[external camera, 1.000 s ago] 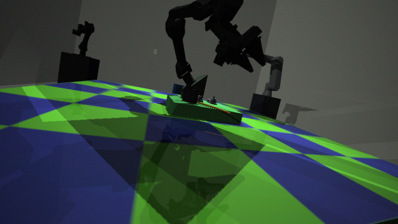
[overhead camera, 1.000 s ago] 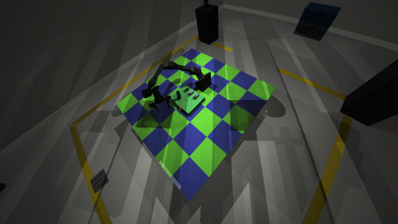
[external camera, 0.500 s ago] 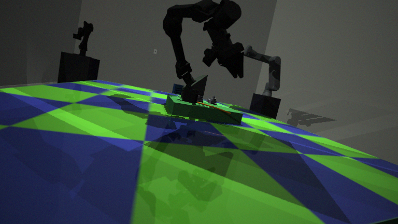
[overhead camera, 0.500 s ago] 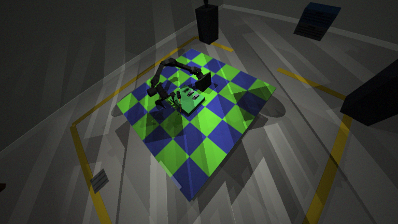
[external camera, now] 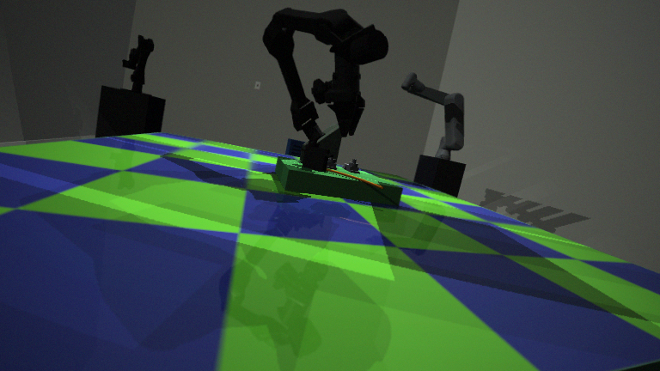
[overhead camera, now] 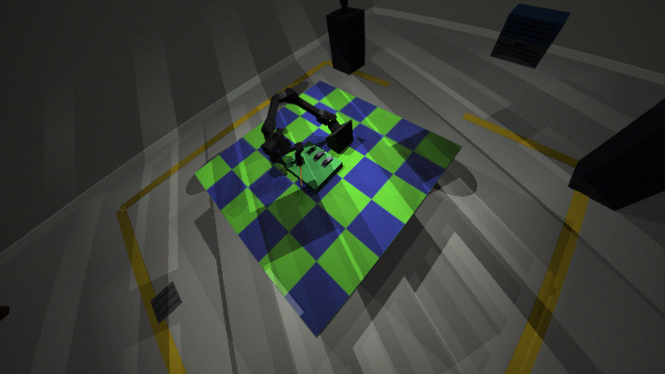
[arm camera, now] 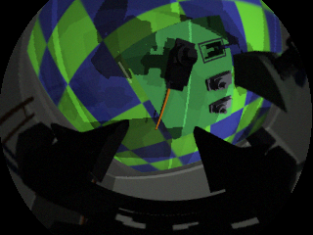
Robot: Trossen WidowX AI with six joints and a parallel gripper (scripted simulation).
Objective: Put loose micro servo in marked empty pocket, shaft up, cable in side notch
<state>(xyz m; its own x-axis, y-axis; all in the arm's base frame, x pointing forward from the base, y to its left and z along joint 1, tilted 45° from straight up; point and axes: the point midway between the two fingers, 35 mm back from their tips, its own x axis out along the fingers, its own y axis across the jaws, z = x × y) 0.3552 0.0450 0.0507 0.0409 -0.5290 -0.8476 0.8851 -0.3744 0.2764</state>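
My gripper tip is 12 cm above the green robot deck, 6 cm past it and 2 cm to the right of it.
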